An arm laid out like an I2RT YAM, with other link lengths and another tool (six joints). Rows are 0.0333 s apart.
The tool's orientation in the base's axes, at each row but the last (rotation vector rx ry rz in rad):
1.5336, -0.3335, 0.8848
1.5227, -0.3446, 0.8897
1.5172, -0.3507, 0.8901
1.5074, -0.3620, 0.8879
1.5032, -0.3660, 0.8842
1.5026, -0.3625, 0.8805
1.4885, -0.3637, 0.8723
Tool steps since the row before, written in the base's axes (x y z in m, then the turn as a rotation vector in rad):
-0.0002, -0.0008, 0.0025, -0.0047, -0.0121, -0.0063
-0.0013, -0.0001, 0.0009, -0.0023, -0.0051, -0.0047
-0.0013, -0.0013, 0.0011, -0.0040, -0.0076, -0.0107
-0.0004, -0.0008, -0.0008, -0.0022, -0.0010, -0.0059
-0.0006, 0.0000, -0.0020, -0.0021, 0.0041, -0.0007
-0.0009, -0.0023, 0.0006, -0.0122, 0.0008, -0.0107
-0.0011, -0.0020, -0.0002, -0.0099, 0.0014, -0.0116
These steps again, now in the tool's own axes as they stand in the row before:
0.0014, 0.0021, 0.0009, -0.0109, 0.0009, 0.0094
-0.0002, 0.0015, -0.0003, -0.0062, -0.0009, 0.0037
-0.0004, 0.0019, 0.0009, -0.0123, -0.0035, 0.0050
-0.0010, -0.0002, 0.0006, -0.0059, -0.0025, -0.0002
-0.0018, -0.0010, -0.0004, -0.0007, 0.0003, -0.0046
-0.0008, 0.0014, 0.0020, -0.0153, 0.0008, -0.0054
-0.0014, 0.0009, 0.0016, -0.0142, -0.0015, -0.0054

